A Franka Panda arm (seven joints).
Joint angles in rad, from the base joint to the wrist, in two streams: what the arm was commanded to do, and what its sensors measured. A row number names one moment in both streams.
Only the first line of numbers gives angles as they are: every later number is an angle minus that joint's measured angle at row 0.
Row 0, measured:
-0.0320 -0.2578 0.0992 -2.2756 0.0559 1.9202 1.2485
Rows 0 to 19, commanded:
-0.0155 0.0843 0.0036 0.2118 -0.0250 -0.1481 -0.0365
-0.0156 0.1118 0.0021 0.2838 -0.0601 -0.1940 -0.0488
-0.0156 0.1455 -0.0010 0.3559 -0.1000 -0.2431 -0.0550
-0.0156 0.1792 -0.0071 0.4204 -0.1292 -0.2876 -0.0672
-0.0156 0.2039 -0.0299 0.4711 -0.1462 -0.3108 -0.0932
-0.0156 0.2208 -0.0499 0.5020 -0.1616 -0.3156 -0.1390
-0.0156 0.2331 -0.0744 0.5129 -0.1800 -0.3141 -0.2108
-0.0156 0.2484 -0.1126 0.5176 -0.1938 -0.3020 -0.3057
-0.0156 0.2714 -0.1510 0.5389 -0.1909 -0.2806 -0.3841
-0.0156 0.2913 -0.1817 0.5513 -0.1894 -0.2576 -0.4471
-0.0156 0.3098 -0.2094 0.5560 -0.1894 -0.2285 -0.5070
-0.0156 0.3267 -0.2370 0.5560 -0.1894 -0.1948 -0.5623
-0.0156 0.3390 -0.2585 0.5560 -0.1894 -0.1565 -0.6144
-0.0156 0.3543 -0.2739 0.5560 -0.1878 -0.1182 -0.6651
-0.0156 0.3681 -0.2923 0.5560 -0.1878 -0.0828 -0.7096
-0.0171 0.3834 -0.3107 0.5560 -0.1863 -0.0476 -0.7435
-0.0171 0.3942 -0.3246 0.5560 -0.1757 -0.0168 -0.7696
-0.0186 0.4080 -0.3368 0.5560 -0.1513 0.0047 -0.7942
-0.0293 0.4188 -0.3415 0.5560 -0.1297 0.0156 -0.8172
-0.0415 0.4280 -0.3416 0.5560 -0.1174 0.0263 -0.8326
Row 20, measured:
-0.0221 0.3933 -0.3296 0.5325 -0.1612 -0.0045 -0.7653
